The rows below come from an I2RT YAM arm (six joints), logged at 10 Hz.
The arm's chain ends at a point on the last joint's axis. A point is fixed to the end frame.
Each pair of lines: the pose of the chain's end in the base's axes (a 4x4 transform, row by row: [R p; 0 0 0 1], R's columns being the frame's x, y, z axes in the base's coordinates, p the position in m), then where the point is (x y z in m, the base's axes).
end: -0.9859 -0.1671 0.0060 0.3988; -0.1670 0.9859 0.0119 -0.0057; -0.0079 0.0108 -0.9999 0.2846; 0 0 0 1
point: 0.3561 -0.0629 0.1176
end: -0.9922 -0.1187 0.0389 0.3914; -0.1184 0.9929 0.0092 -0.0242; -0.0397 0.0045 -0.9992 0.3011; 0 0 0 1
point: 0.3513 -0.0796 0.1329
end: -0.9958 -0.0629 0.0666 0.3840; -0.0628 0.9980 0.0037 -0.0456; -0.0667 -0.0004 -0.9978 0.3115; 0 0 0 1
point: 0.3455 -0.0992 0.1424
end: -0.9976 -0.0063 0.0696 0.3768; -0.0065 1.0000 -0.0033 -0.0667; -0.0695 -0.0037 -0.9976 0.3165; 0 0 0 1
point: 0.3358 -0.1186 0.1474
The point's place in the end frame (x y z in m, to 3 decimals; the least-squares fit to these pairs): 0.053 -0.051 0.166
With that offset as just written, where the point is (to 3 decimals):
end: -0.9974 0.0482 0.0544 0.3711; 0.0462 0.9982 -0.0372 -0.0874; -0.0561 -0.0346 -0.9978 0.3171; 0 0 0 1
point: 0.325 -0.142 0.150
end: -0.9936 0.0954 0.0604 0.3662; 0.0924 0.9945 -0.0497 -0.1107; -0.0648 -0.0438 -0.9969 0.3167; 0 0 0 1
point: 0.319 -0.165 0.150
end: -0.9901 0.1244 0.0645 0.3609; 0.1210 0.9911 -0.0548 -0.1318; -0.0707 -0.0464 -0.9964 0.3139; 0 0 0 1
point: 0.313 -0.185 0.147
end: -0.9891 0.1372 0.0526 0.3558; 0.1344 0.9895 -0.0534 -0.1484; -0.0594 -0.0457 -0.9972 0.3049; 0 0 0 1
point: 0.305 -0.201 0.139
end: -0.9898 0.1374 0.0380 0.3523; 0.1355 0.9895 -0.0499 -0.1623; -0.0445 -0.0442 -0.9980 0.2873; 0 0 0 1
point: 0.299 -0.214 0.122
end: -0.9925 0.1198 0.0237 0.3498; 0.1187 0.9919 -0.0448 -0.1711; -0.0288 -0.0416 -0.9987 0.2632; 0 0 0 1
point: 0.295 -0.223 0.098
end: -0.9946 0.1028 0.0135 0.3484; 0.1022 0.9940 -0.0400 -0.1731; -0.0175 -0.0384 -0.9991 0.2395; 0 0 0 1
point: 0.293 -0.225 0.075
